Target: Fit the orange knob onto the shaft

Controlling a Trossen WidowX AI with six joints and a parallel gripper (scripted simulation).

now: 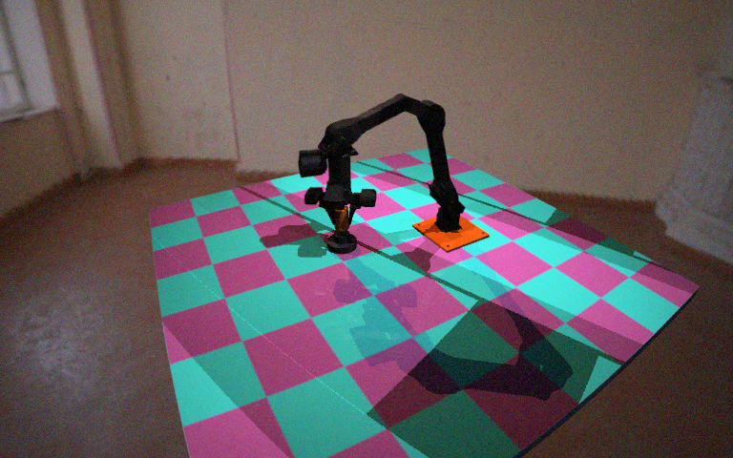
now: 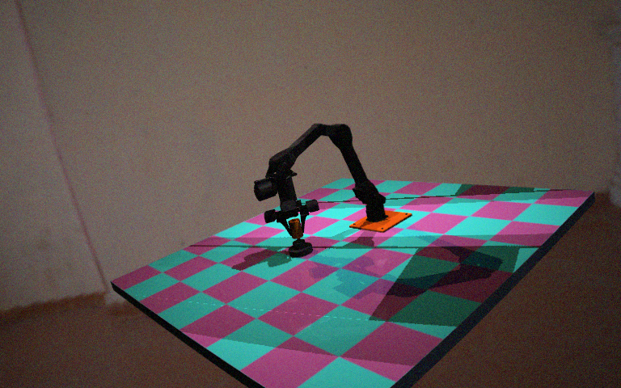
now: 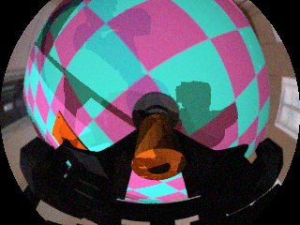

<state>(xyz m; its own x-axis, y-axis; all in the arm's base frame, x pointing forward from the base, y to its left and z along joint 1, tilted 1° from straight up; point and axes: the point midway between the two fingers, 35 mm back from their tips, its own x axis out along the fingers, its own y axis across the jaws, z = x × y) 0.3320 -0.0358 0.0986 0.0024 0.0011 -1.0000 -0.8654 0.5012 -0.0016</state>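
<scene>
Now: gripper tip 2 cm below the orange knob. Also, from my gripper tip: round pedestal 4 cm below.
</scene>
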